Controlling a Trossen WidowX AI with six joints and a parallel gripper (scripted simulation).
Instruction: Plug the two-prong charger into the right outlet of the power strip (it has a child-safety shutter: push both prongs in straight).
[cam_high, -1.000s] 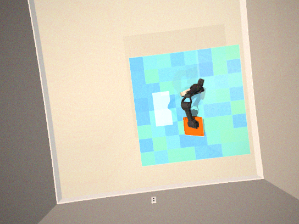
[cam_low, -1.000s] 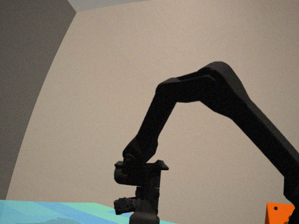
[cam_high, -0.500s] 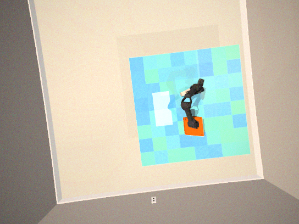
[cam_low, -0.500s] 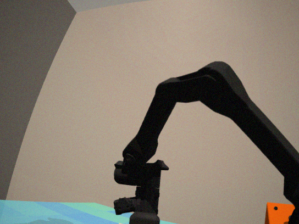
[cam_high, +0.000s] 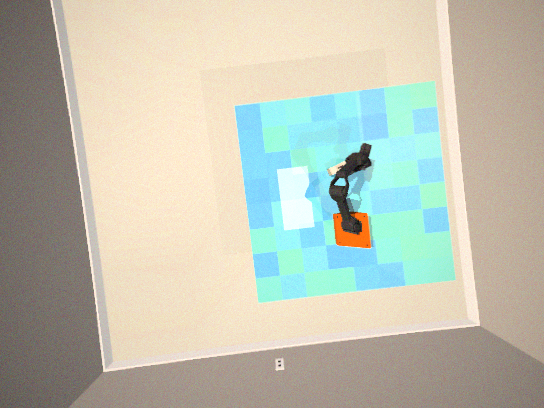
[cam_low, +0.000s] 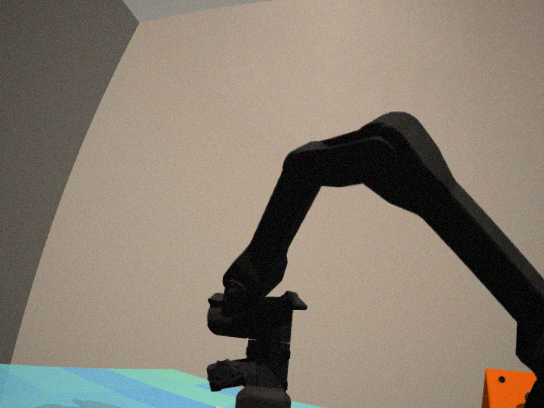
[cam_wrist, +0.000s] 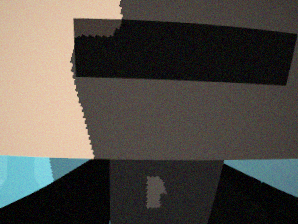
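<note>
Now: the dark grey charger 2 cm ahead of my gripper tip, 1 cm to the left of it and 1 cm above it.
</note>
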